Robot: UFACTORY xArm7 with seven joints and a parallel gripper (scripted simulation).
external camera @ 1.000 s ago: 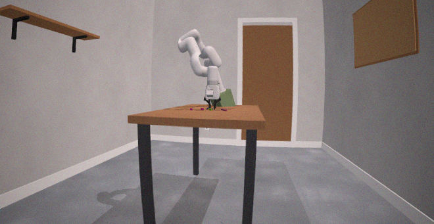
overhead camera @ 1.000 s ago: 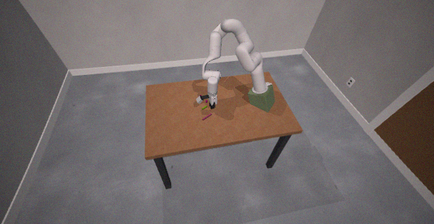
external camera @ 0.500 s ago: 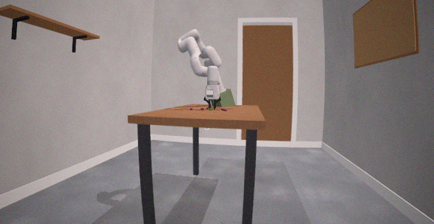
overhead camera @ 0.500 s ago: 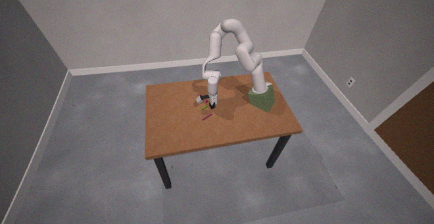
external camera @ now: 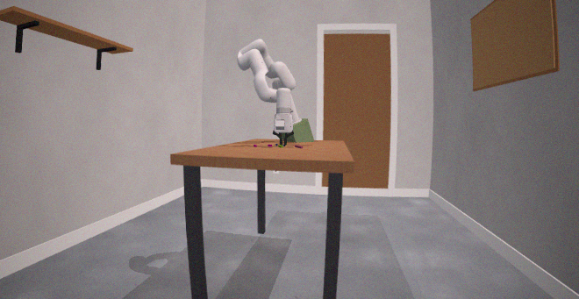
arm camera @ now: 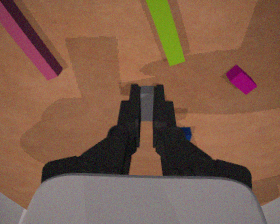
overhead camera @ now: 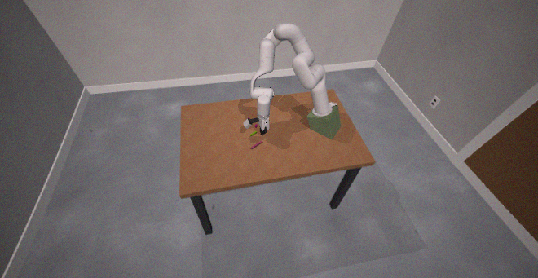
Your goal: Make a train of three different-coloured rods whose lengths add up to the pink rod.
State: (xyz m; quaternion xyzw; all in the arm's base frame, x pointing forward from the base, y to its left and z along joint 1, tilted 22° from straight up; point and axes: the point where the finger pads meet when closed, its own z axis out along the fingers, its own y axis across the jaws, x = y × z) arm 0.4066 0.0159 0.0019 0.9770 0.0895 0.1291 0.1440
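Right now my hand is 2 cm above the grey rod. From my hand the other things lie so: lime rod: 6 cm ahead, 2 cm below; pink rod: 9 cm to the left, 6 cm ahead, 2 cm below; blue rod: 4 cm to the right, 4 cm behind, 2 cm below.
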